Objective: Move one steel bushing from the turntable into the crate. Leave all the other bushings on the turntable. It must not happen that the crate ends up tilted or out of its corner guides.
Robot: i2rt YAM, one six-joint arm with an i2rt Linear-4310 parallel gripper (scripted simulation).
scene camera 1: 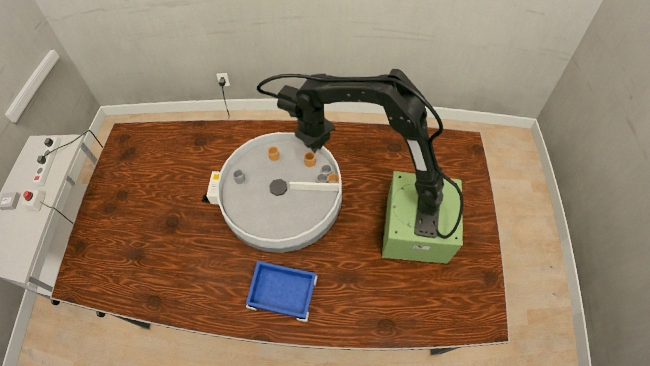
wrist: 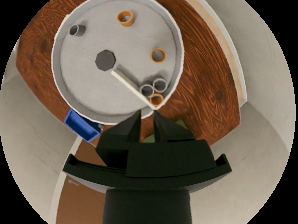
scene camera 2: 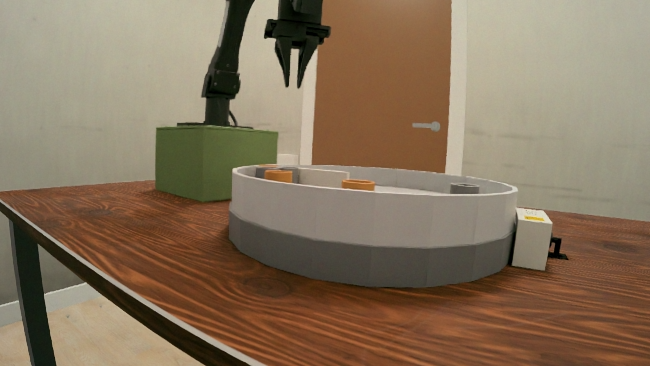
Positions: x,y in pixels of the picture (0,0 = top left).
Scene:
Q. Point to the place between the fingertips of my gripper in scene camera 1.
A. At 316,150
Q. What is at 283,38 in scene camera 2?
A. My gripper.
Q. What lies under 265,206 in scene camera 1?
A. A round grey turntable.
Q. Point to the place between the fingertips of my gripper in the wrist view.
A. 147,113

